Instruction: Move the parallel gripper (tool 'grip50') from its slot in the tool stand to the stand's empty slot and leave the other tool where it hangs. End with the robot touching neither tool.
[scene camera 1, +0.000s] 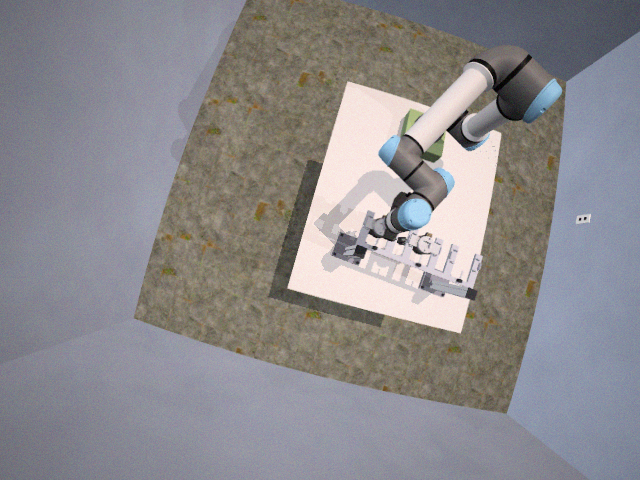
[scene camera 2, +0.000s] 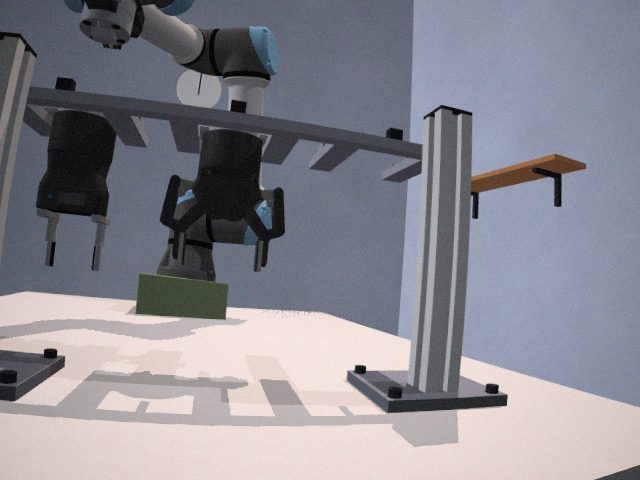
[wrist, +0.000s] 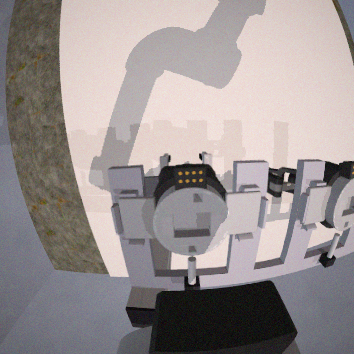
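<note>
The parallel gripper hangs in the stand's end slot, at the left in scene camera 2, its fingers apart with nothing between them. Its round coupling plate faces up, uncovered, in the wrist view. The arm's bare coupling is above the rail and apart from this tool. The adaptive gripper hangs in the middle slot. The stand has its empty slot at the other end, between two prongs, at the right in both scene views.
A green block lies on the white table near the arm's base. Upright posts carry the stand's rail. A wooden wall shelf is beyond the right post. A black block fills the wrist view's bottom.
</note>
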